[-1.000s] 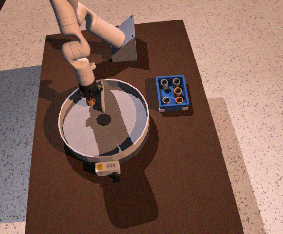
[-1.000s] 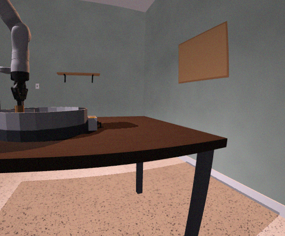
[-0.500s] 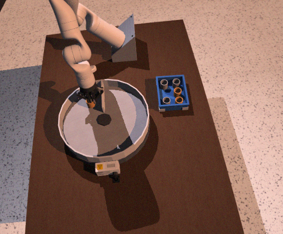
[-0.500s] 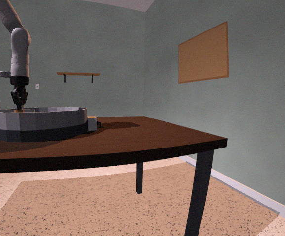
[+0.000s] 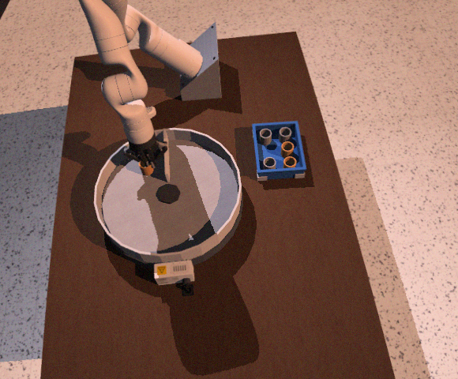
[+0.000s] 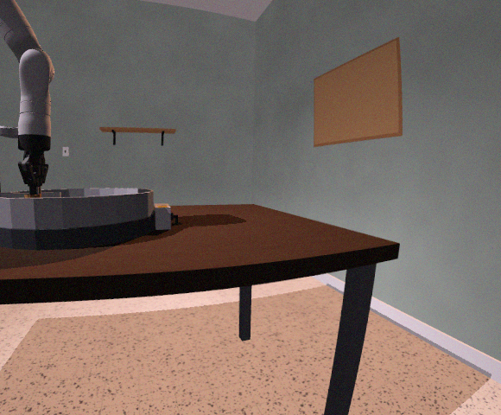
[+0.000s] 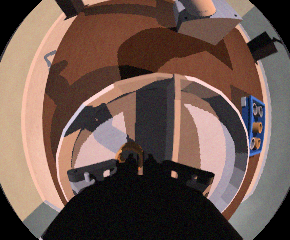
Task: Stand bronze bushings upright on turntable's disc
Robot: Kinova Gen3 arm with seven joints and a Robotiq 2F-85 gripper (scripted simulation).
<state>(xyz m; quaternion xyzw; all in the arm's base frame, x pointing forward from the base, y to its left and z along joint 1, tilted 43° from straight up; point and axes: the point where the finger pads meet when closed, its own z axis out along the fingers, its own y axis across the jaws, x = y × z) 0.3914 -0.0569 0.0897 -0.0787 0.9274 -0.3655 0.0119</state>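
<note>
Right now the blue crate is 9 cm behind my hand, 38 cm to the left of it and 7 cm below it. From my hand the other things lie so: turntable: 10 cm ahead, 6 cm to the left, 5 cm below; then grey turntable disc: 8 cm ahead, 6 cm to the left, 4 cm below.
</note>
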